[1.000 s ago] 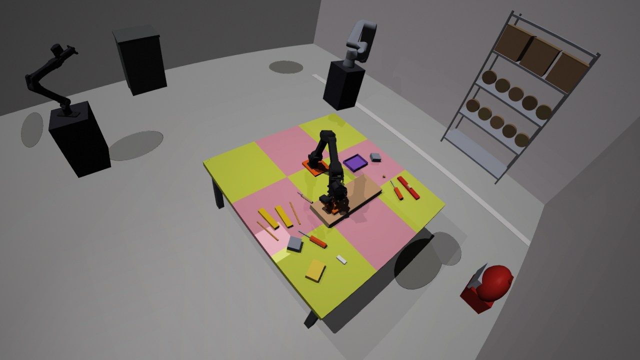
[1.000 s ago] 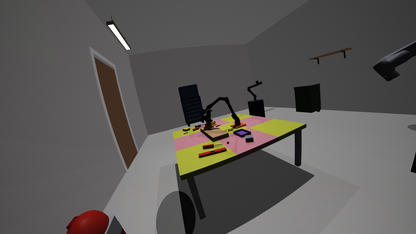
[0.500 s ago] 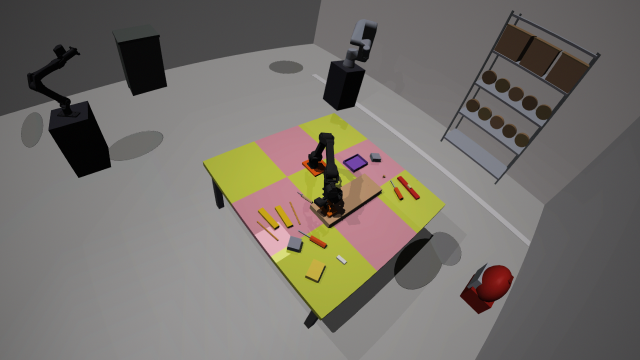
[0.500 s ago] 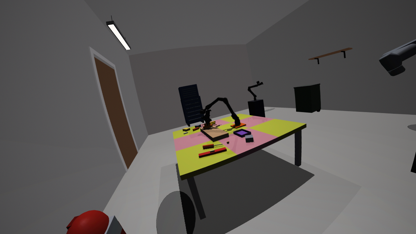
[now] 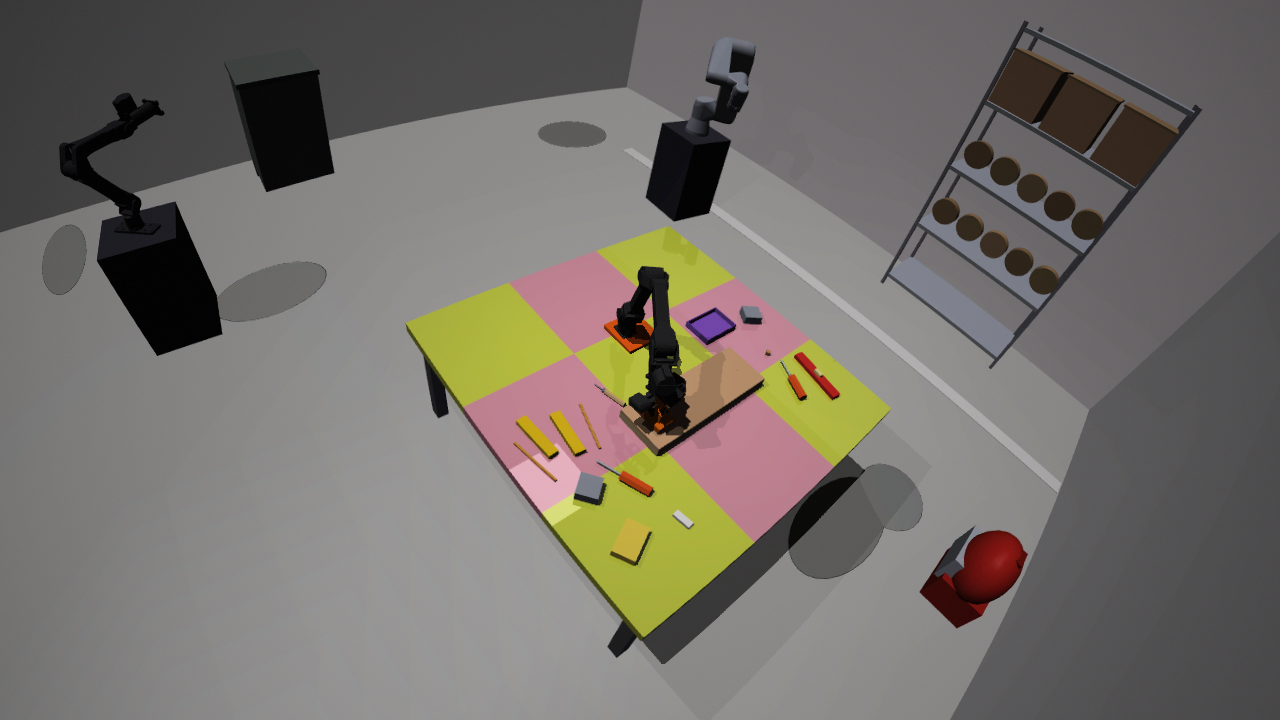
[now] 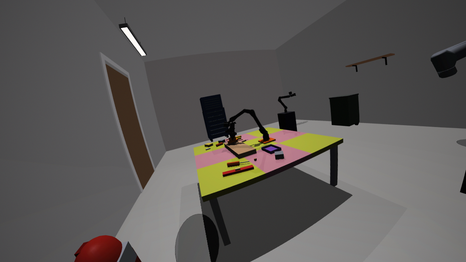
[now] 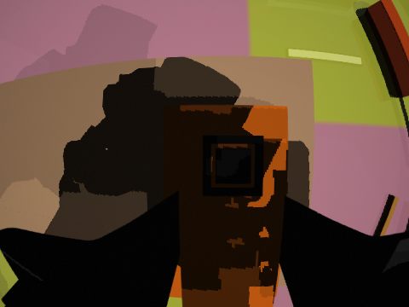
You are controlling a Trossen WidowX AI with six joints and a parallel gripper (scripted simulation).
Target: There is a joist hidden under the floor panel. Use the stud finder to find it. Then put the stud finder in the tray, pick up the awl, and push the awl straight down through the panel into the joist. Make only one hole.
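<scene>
The purple tray is 260 mm behind my gripper tip, 480 mm to the left of it and 60 mm below it. Round my gripper tip: awl (180 mm behind, 60 mm to the right, 70 mm below); then white piece (310 mm ahead, 120 mm to the right, 70 mm below); then orange stud finder (10 mm ahead, 20 mm above).
</scene>
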